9 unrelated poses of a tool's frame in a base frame.
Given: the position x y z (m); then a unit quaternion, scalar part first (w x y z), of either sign.
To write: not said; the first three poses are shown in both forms.
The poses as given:
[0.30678 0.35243 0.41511 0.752 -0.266 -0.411 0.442]
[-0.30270 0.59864 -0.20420 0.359 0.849 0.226 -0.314]
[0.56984 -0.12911 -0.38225 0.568 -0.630 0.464 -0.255]
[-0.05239 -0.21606 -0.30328 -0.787 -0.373 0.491 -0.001]
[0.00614 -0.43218 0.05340 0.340 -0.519 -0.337 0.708]
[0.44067 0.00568 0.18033 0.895 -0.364 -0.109 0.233]
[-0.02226 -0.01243 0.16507 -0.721 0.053 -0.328 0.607]
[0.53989 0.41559 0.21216 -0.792 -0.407 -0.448 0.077]
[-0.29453 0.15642 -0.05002 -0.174 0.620 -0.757 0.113]
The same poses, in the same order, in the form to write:
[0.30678 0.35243 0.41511 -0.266 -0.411 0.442 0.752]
[-0.30270 0.59864 -0.20420 0.849 0.226 -0.314 0.359]
[0.56984 -0.12911 -0.38225 -0.630 0.464 -0.255 0.568]
[-0.05239 -0.21606 -0.30328 0.373 -0.491 0.001 0.787]
[0.00614 -0.43218 0.05340 -0.519 -0.337 0.708 0.340]
[0.44067 0.00568 0.18033 -0.364 -0.109 0.233 0.895]
[-0.02226 -0.01243 0.16507 -0.053 0.328 -0.607 0.721]
[0.53989 0.41559 0.21216 0.407 0.448 -0.077 0.792]
[-0.29453 0.15642 -0.05002 -0.620 0.757 -0.113 0.174]

